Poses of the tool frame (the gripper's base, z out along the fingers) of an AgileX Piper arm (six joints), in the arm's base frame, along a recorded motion.
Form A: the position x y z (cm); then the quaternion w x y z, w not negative.
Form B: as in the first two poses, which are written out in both.
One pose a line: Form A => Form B
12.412, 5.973, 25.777, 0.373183, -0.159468, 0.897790, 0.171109 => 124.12, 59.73, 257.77, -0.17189, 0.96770, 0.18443, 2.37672
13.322, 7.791, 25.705, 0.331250, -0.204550, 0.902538, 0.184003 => 133.22, 77.91, 257.05, -0.21679, 0.95654, 0.19501, 2.46634
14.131, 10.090, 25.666, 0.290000, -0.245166, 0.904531, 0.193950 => 141.31, 100.90, 256.66, -0.25617, 0.94515, 0.20266, 2.55314
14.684, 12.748, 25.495, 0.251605, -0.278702, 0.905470, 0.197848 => 146.84, 127.48, 254.95, -0.28797, 0.93557, 0.20442, 2.63292
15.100, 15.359, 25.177, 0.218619, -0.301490, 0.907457, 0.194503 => 151.00, 153.59, 251.77, -0.30896, 0.92995, 0.19932, 2.70079
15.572, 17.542, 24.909, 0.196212, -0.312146, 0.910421, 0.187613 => 155.72, 175.42, 249.09, -0.31833, 0.92847, 0.19133, 2.74661
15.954, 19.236, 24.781, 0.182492, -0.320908, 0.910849, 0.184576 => 159.54, 192.36, 247.81, -0.32639, 0.92641, 0.18773, 2.77455
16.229, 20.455, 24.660, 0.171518, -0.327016, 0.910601, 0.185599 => 162.29, 204.55, 246.60, -0.33194, 0.92430, 0.18839, 2.79685
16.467, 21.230, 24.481, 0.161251, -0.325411, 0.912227, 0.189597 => 164.67, 212.30, 244.81, -0.32973, 0.92432, 0.19211, 2.81768
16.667, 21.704, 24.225, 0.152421, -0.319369, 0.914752, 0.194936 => 166.67, 217.04, 242.25, -0.32314, 0.92557, 0.19724, 2.83556
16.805, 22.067, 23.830, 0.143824, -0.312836, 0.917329, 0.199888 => 168.05, 220.67, 238.30, -0.31612, 0.92697, 0.20199, 2.85294
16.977, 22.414, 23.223, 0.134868, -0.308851, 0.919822, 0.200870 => 169.77, 224.14, 232.23, -0.31170, 0.92830, 0.20272, 2.87103
